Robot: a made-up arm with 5 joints.
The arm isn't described. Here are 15 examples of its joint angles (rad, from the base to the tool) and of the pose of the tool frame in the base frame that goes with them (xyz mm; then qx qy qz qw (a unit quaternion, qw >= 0)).
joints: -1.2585 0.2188 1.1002 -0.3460 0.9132
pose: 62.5 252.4 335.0 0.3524 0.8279 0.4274 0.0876
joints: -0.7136 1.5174 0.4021 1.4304 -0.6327
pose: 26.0 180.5 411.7 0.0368 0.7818 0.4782 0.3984
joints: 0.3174 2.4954 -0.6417 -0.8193 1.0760
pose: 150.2 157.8 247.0 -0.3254 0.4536 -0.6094 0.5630
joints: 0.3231 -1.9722 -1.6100 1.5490 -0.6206
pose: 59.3 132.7 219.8 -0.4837 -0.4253 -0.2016 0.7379
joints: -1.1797 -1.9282 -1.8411 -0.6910 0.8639
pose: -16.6 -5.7 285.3 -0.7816 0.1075 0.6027 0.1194
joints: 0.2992 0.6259 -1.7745 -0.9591 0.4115
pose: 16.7 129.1 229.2 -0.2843 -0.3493 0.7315 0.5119
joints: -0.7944 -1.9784 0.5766 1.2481 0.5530
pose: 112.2 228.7 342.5 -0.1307 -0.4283 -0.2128 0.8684
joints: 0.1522 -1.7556 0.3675 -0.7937 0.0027
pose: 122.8 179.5 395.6 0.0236 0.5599 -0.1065 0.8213
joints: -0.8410 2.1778 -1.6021 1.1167 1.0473
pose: -32.7 14.7 270.0 -0.9401 0.0964 0.2805 0.1682
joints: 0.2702 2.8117 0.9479 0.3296 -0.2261
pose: 147.6 160.1 401.7 -0.1902 -0.2726 -0.9291 0.1620
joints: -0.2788 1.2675 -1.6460 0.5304 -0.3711
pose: -48.0 154.1 261.0 0.6794 -0.2905 0.4521 0.4996
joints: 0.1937 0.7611 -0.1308 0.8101 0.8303
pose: 58.2 143.2 391.7 0.7547 -0.1577 0.3160 0.5529
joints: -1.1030 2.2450 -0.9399 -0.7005 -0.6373
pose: 12.4 120.2 259.5 -0.6027 0.1621 -0.7750 0.0986
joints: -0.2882 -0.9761 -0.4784 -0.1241 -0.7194
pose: 16.4 164.5 321.6 -0.4644 0.2559 0.1155 0.8399
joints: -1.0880 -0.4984 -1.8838 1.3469 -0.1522
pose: -31.0 84.9 202.2 0.4835 -0.4172 0.6244 0.4497
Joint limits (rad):
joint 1: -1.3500..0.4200
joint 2: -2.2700..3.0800
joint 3: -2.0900..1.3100
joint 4: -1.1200..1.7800
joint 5: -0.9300..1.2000
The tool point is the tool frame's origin. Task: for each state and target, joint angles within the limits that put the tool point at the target. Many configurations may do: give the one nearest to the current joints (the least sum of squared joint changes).
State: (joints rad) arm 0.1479 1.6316 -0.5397 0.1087 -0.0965
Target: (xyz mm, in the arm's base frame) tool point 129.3 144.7 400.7
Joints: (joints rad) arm 0.3614 1.4899 0.3755 0.8698 0.1197
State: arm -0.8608 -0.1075 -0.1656 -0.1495 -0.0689
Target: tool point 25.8 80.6 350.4
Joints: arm -1.1604 0.0788 -0.4577 -0.2721 0.0364
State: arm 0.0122 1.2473 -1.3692 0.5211 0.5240
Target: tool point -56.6 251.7 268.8
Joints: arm 0.2617 1.8402 -2.0900 1.0085 1.1850
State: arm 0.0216 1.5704 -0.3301 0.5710 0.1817
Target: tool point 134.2 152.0 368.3
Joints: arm -0.0316 1.6870 0.4032 0.2736 0.2783
